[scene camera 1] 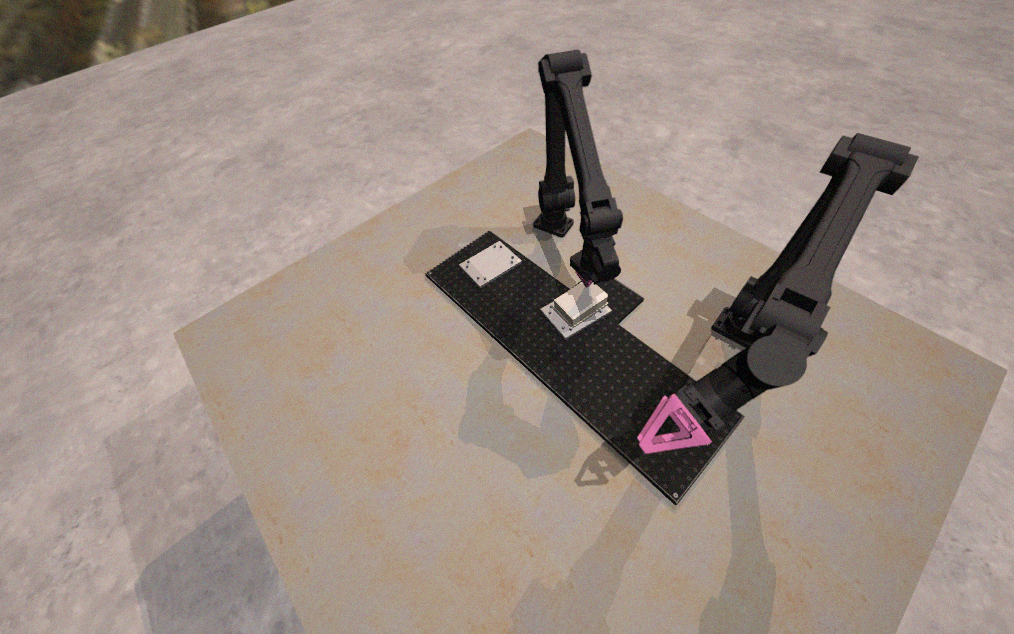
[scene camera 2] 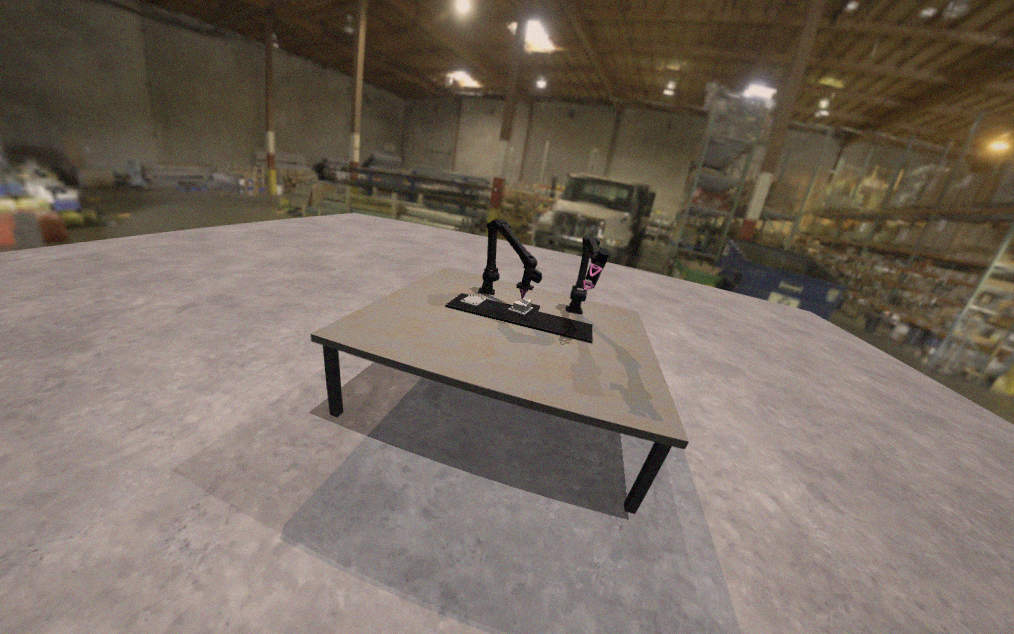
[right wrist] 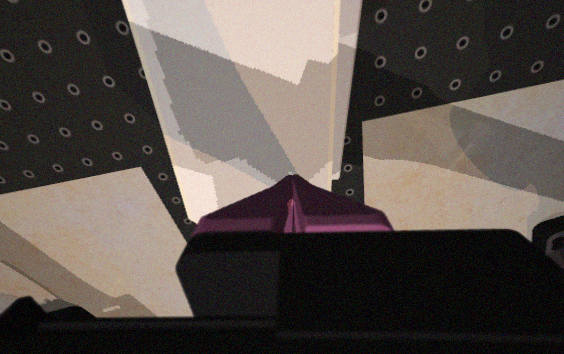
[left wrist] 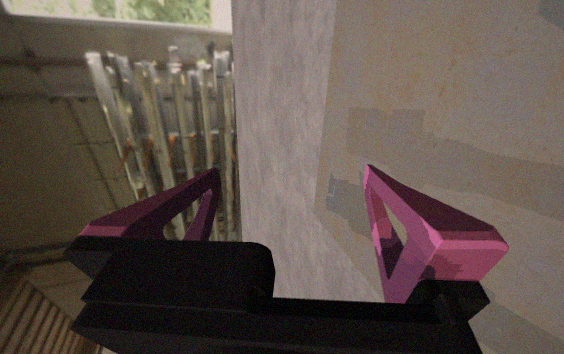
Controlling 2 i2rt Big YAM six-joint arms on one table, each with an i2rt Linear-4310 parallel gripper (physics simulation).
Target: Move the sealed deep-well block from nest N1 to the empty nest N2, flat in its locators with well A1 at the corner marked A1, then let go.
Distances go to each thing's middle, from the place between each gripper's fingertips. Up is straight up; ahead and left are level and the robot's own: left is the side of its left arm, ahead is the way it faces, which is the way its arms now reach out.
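Relative to the pale block [scene camera 1: 579,303], my left gripper is 350 mm beyond, 340 mm to the left and 320 mm above.
Relative to my right hand, the pale block is 40 mm ahead, 10 mm to the left and 20 mm below.
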